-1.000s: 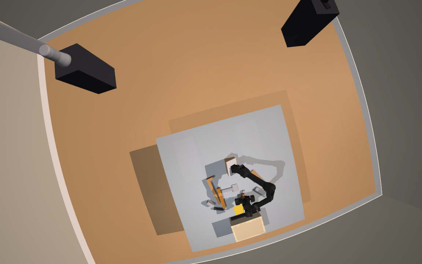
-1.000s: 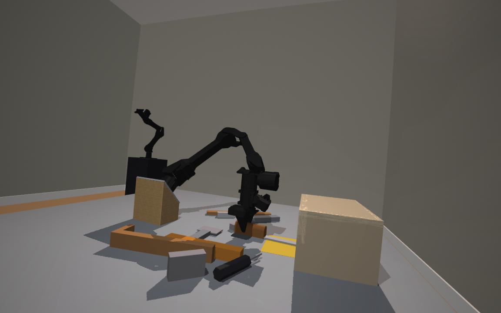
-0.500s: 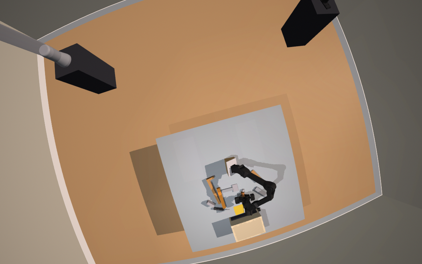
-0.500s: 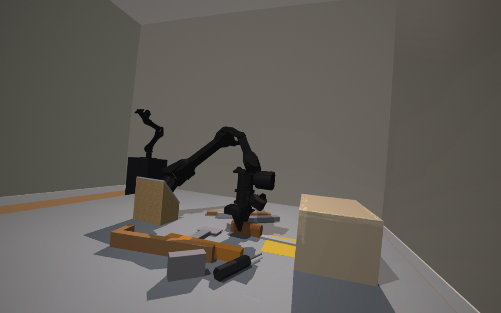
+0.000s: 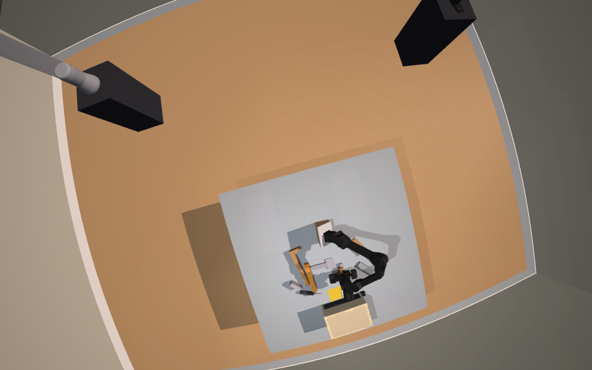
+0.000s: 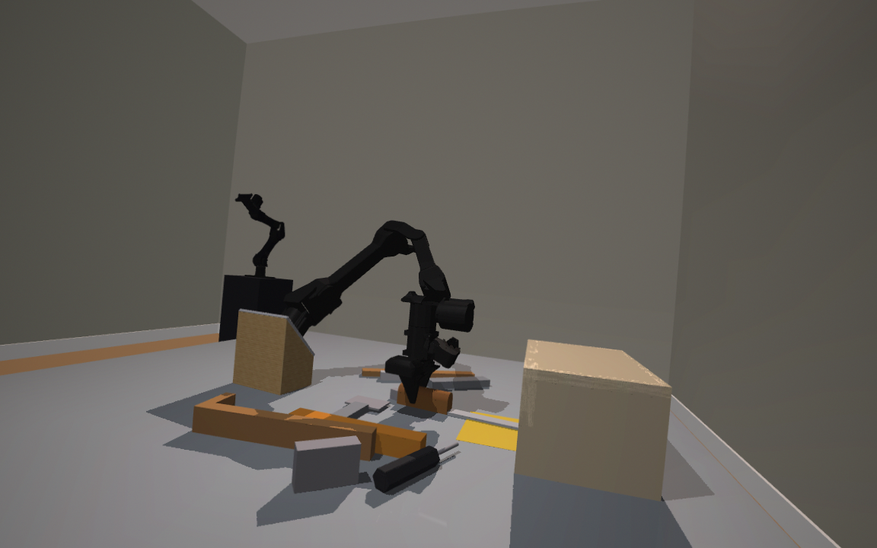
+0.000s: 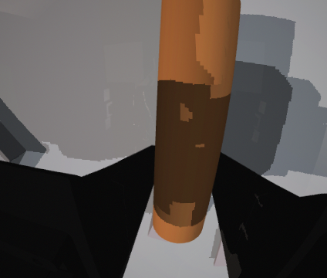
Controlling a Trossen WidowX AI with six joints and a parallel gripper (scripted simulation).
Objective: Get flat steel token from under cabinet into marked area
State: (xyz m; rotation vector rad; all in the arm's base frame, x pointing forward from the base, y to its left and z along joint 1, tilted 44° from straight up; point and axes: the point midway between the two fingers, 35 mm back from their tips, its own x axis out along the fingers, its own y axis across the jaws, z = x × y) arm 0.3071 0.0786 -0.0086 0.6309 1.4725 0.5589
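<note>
The grey cube is 50 mm behind my gripper tip and 10 mm to the left of it. Also, from my gripper tip: grey bar (190 mm to the left, 30 mm ahead); orange stick (210 mm to the left, 80 mm behind); grey t-shaped piece (100 mm to the right, 80 mm behind).
</note>
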